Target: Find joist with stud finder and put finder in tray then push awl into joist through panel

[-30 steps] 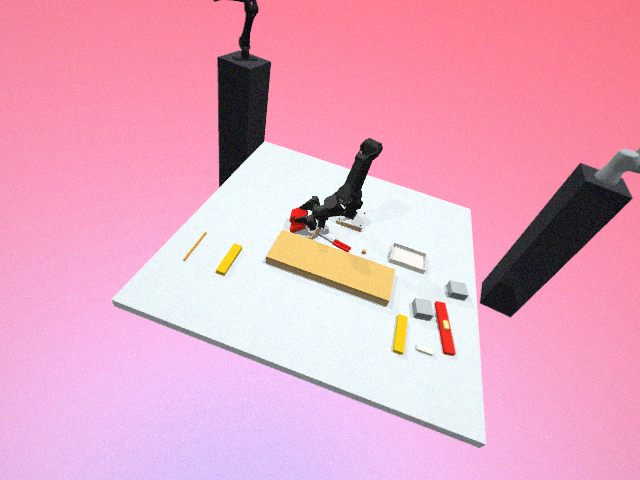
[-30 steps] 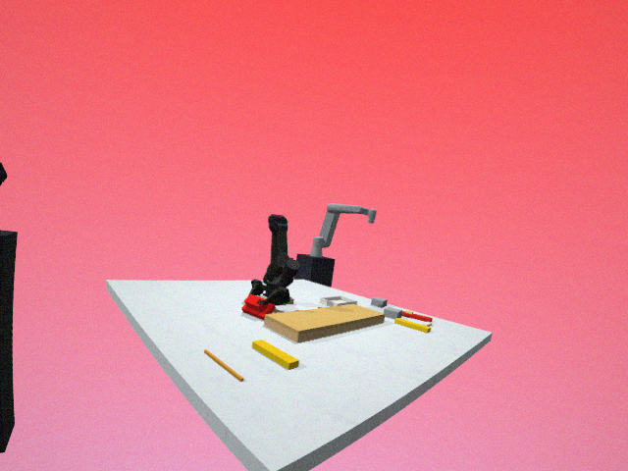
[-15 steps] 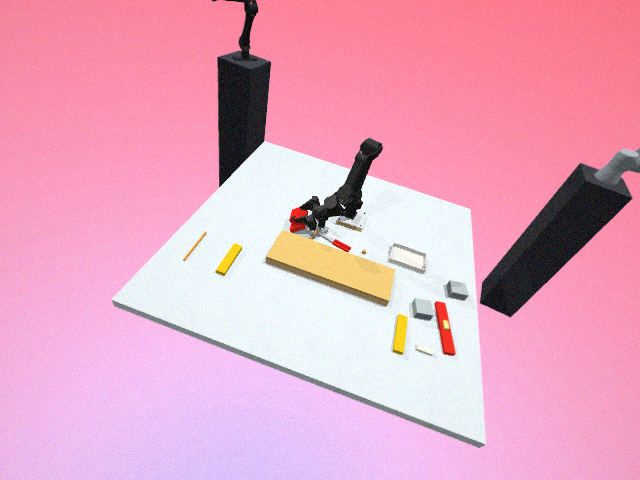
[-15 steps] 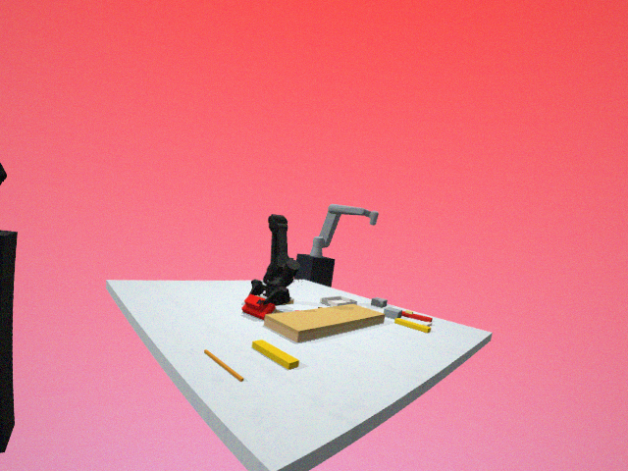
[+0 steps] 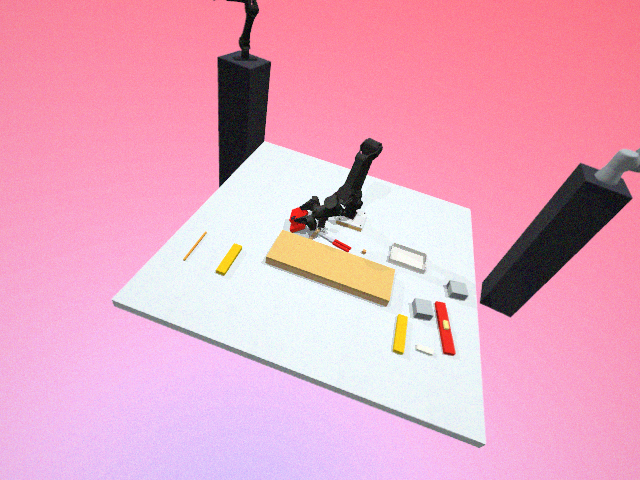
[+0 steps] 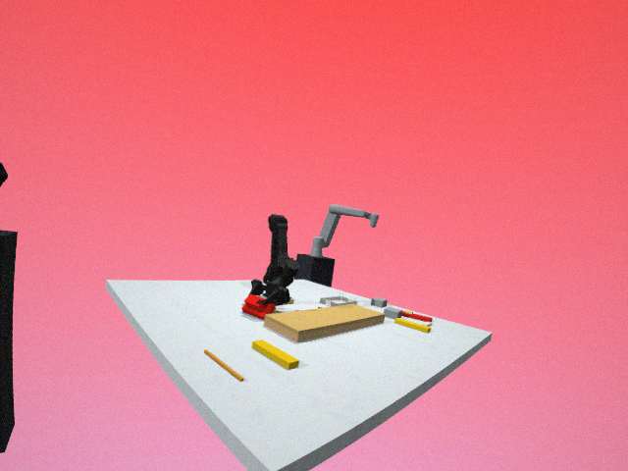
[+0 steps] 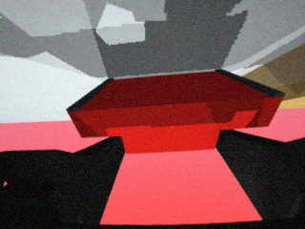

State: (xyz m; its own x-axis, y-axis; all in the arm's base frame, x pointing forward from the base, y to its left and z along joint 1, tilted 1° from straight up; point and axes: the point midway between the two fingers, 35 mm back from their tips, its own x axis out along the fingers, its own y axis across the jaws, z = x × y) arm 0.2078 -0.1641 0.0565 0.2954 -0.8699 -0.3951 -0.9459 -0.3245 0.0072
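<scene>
Right now my gripper tip is 1 cm to the right of the red stud finder, 1 cm short of it and 1 cm above it. Round my gripper tip: awl (11 cm to the left, 5 cm below, 3 cm behind); orange pencil (36 cm ahead, 27 cm to the right, 6 cm below); red-handled tool (20 cm to the left, 6 cm below, 1 cm behind).
</scene>
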